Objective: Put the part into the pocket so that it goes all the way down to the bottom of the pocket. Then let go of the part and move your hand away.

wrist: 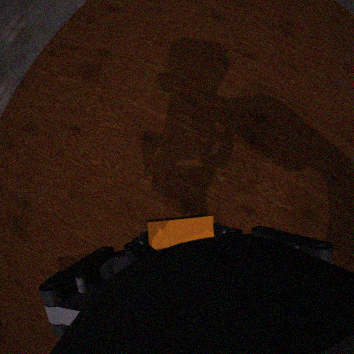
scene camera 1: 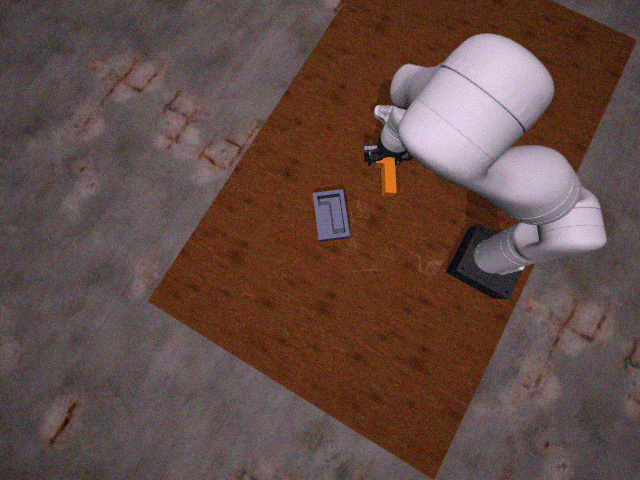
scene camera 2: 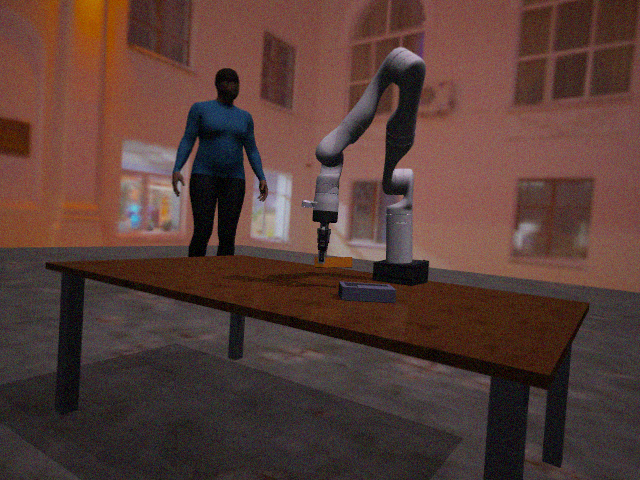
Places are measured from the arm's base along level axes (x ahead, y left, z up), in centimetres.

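Where they show: gripper, fingertip midpoint: (wrist: 180, 236) (scene camera 1: 382, 164) (scene camera 2: 321, 262); arm's base, origin of the base link: (scene camera 1: 491, 256) (scene camera 2: 399, 261).
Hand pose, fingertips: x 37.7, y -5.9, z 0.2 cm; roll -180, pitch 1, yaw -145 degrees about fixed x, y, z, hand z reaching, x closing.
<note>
Each offset is from my fingertips to the centre of the thing. "spot": to the spot under its first point. Level surfaces: height alone.
The orange part {dx -1.9, dy +3.0, dz +0.4 cm} (scene camera 1: 390, 178) (scene camera 2: 336, 262) (wrist: 182, 232) is an L-like block with a long arm. My gripper (scene camera 1: 386, 157) (scene camera 2: 321, 259) (wrist: 180, 236) is shut on its short end and holds it level above the table. The long arm reaches toward the robot's base side. The blue-grey block with the pocket {dx +4.6, dy +19.1, dz -5.5 cm} (scene camera 1: 323, 222) (scene camera 2: 367, 294) lies on the table, apart from the part, to its lower left in scene camera 1. Its L-like pocket {spot: dx +2.5, dy +18.7, dz -6.8 cm} (scene camera 1: 337, 219) is open at the top, and its long leg runs roughly parallel to the part's long arm. The block does not show in the wrist view.
The wooden table {dz -7.3 cm} (scene camera 1: 320, 304) (scene camera 2: 465, 320) (wrist: 75, 165) bears the black robot base (scene camera 1: 480, 260) (scene camera 2: 400, 272) to the right of the pocket block in scene camera 1. A person in a blue top (scene camera 2: 221, 136) stands behind the table. The arm's shadow falls on the table.
</note>
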